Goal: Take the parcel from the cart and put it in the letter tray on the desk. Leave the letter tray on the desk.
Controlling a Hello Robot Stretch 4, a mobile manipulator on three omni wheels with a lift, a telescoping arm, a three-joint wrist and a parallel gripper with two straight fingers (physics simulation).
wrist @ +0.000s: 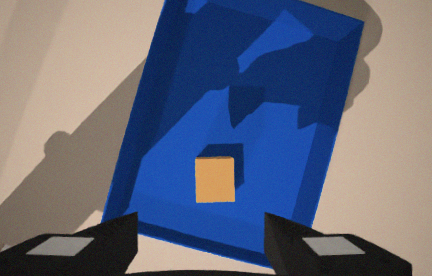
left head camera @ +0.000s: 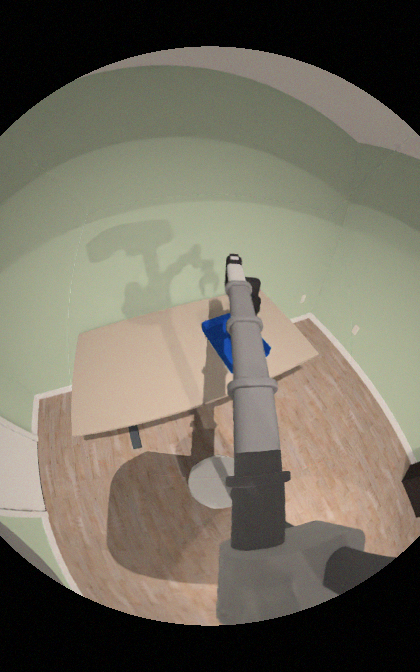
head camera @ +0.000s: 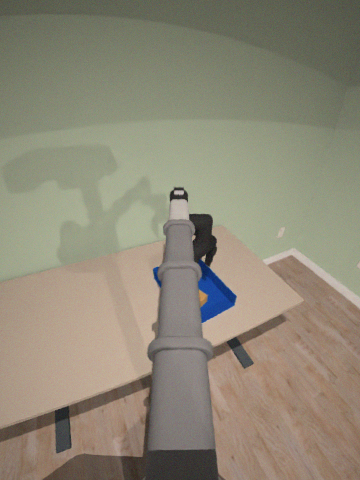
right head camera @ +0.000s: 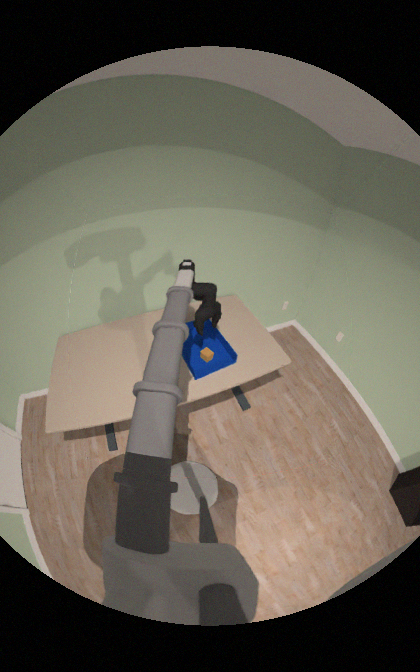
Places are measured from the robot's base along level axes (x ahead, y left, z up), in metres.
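Where they show: gripper, fingertip midpoint: [wrist: 201, 232].
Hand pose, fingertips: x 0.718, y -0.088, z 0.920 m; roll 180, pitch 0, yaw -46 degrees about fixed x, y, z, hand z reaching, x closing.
Things, the pixels of their top centre, and the offset from my fingertips. Level surfaces: height alone.
- small orange-tan box, top centre: [wrist: 214, 180] [head camera: 199, 294] dx +0.014, dy -0.005, dz -0.175 m
- blue letter tray, top centre: [wrist: 235, 125] [head camera: 192, 281] dx +0.081, dy +0.027, dz -0.157 m
- pale desk, surface height: dz -0.227 m
The parcel, a small orange-tan box [head camera: 203, 298] [right head camera: 207, 354] [wrist: 215, 180], rests inside the blue letter tray [head camera: 218, 301] [left head camera: 214, 336] [right head camera: 216, 369] [wrist: 326, 165], apart from the tray walls. The tray lies on the pale desk [head camera: 75, 320] [left head camera: 125, 370] [right head camera: 90, 375] [wrist: 395, 175], near its right end. My gripper [right head camera: 209, 330] [wrist: 201, 232] is open and empty. It hangs above the tray, clear of the parcel, with its fingers wide apart in the wrist view. The arm hides part of the tray in the head views and the parcel in the left head view. The cart does not show.
The green wall [head camera: 100, 90] [left head camera: 165, 170] [right head camera: 165, 175] stands behind the desk. The extended grey arm [head camera: 180, 305] [left head camera: 250, 360] [right head camera: 162, 355] crosses over the desk. A dark box-like object [left head camera: 414, 487] [right head camera: 409, 497] stands at the right edge of the side head views.
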